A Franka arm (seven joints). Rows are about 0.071 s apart.
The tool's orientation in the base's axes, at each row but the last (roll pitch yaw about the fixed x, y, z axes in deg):
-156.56, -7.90, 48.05
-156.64, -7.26, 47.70
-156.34, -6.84, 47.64
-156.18, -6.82, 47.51
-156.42, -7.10, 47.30
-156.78, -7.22, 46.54
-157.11, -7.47, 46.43
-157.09, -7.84, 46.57
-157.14, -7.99, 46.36
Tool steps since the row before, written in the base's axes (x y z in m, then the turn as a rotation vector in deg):
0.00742, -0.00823, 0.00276, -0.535, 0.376, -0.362
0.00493, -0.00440, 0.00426, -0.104, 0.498, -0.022
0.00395, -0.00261, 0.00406, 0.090, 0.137, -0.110
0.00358, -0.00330, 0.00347, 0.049, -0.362, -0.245
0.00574, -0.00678, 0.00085, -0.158, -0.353, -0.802
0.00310, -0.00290, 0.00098, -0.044, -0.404, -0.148
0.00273, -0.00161, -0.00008, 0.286, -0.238, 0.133
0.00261, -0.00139, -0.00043, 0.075, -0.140, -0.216
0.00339, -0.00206, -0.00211, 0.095, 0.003, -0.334
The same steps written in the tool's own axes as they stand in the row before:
-0.00077, 0.00896, -0.00704, -0.127, -0.457, 0.577
0.00060, 0.00439, -0.00649, 0.293, -0.355, 0.218
0.00121, 0.00270, -0.00549, 0.148, 0.028, 0.128
0.00040, 0.00306, -0.00512, -0.261, 0.344, 0.084
-0.00098, 0.00769, -0.00442, -0.463, 0.413, 0.639
0.00015, 0.00352, -0.00256, -0.340, 0.268, 0.001
0.00070, 0.00291, -0.00104, 0.042, 0.292, -0.263
0.00072, 0.00283, -0.00062, -0.079, 0.219, 0.132
0.00055, 0.00443, 0.00053, 0.021, 0.194, 0.288

